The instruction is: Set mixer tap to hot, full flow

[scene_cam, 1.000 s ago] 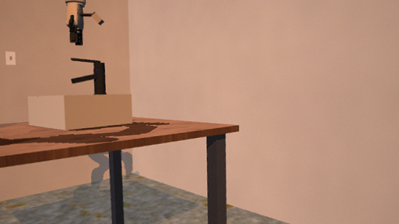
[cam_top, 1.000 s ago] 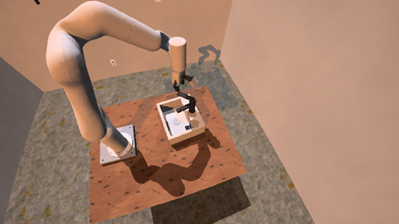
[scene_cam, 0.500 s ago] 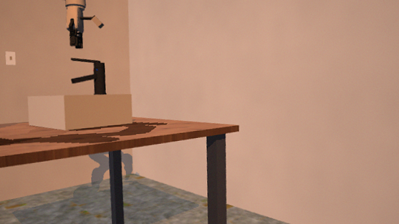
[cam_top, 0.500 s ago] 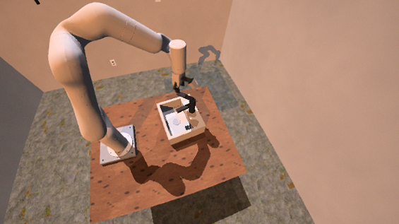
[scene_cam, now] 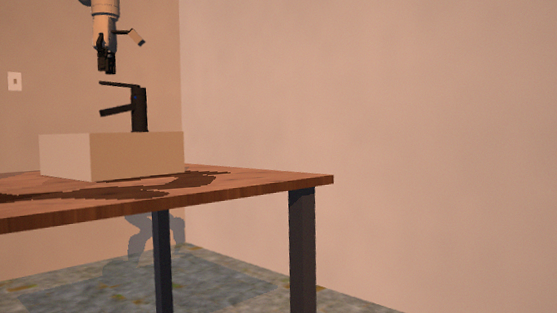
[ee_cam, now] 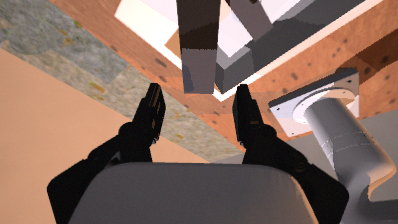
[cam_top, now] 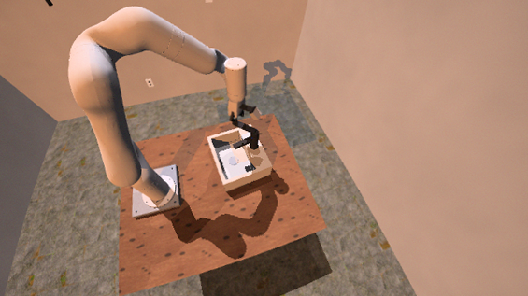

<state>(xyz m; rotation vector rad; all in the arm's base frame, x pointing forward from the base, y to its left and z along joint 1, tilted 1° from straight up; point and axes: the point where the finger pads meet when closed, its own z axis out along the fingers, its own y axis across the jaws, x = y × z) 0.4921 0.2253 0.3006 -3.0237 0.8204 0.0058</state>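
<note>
Now: hand 50 mm above the lever, 30 mm short of it and 20 mm to the left of it. Also, from my hand: sink basin: 290 mm below, 80 mm to the right, 30 mm behind.
</note>
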